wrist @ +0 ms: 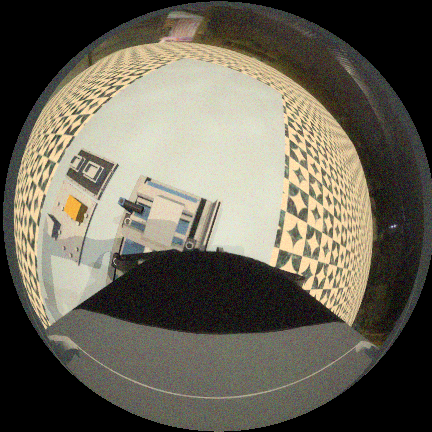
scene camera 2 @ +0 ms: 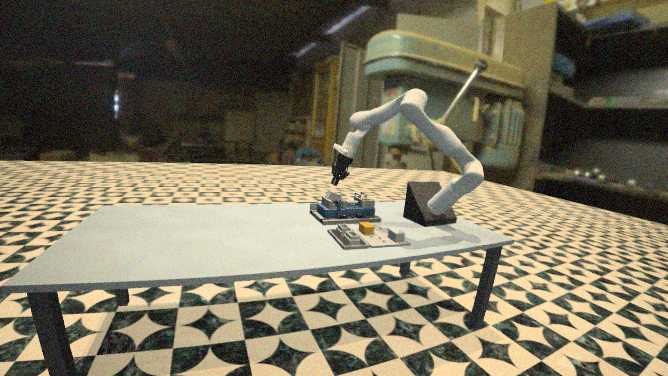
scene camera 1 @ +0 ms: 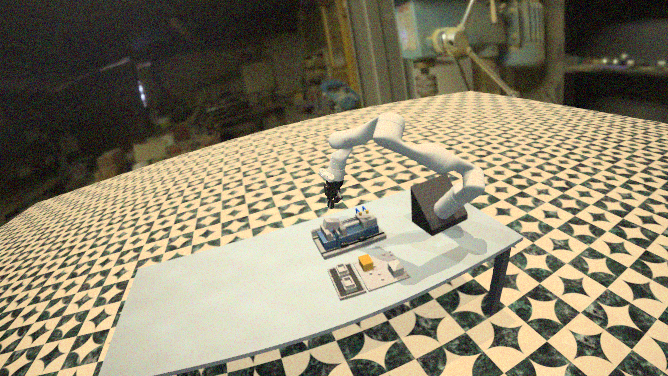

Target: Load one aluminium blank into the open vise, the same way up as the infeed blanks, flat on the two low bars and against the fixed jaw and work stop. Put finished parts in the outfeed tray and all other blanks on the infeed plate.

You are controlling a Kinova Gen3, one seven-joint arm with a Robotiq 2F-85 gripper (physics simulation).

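Pixels of known places: gripper, fingertip midpoint: (scene camera 2: 333,184) (scene camera 1: 330,207); arm's base at its link origin: (scene camera 2: 434,207) (scene camera 1: 442,209).
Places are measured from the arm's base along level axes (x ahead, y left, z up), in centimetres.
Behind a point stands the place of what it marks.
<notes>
The blue vise (scene camera 1: 353,232) @[x 42.3, y -6.7, z -1.8 cm] (scene camera 2: 347,211) @[x 45.3, y -5.3, z -2.9 cm] (wrist: 139,224) @[x 48.3, y -7.3, z -1.8 cm] stands on a dark base mid-table. A pale grey blank (scene camera 1: 331,224) @[x 50.8, y -9.4, z 3.6 cm] (scene camera 2: 332,198) @[x 51.7, y -9.4, z 2.2 cm] (wrist: 163,219) @[x 50.4, y -11.7, z 4.6 cm] rests on it, over its left part. My gripper (scene camera 1: 332,204) @[x 48.6, y -18.6, z 7.0 cm] (scene camera 2: 335,181) @[x 48.6, y -18.6, z 7.0 cm] is shut and empty. It hangs a little above and behind the vise's left end; in the wrist view its fingers are hidden by the black housing. The light infeed plate (scene camera 1: 380,277) @[x 40.9, y 21.5, z -6.9 cm] (scene camera 2: 379,239) @[x 41.3, y 20.6, z -6.9 cm] (wrist: 69,235) @[x 36.1, y 12.7, z -6.9 cm] carries an orange block (scene camera 1: 365,262) @[x 44.1, y 14.2, z -3.3 cm] (scene camera 2: 366,227) @[x 44.9, y 15.2, z -3.6 cm] (wrist: 75,208) @[x 43.8, y 10.5, z -3.4 cm] and a grey blank (scene camera 1: 395,267) @[x 35.1, y 22.7, z -3.4 cm] (scene camera 2: 396,234) @[x 36.2, y 24.1, z -3.8 cm]. The dark outfeed tray (scene camera 1: 337,286) @[x 57.4, y 18.9, z -7.2 cm] (scene camera 2: 337,236) @[x 56.7, y 14.8, z -7.1 cm] (wrist: 105,177) @[x 54.1, y 8.6, z -7.3 cm] holds two stepped grey parts.
The arm's dark wedge-shaped base (scene camera 1: 427,201) @[x 6.1, y -3.9, z 4.5 cm] (scene camera 2: 417,198) @[x 9.4, y -3.0, z 4.0 cm] stands to the right of the vise. The tray and plate lie side by side in front of the vise near the table's front edge. Two small blue-tipped pins (scene camera 1: 360,210) @[x 36.1, y -14.9, z 3.1 cm] stand at the vise's right end.
</notes>
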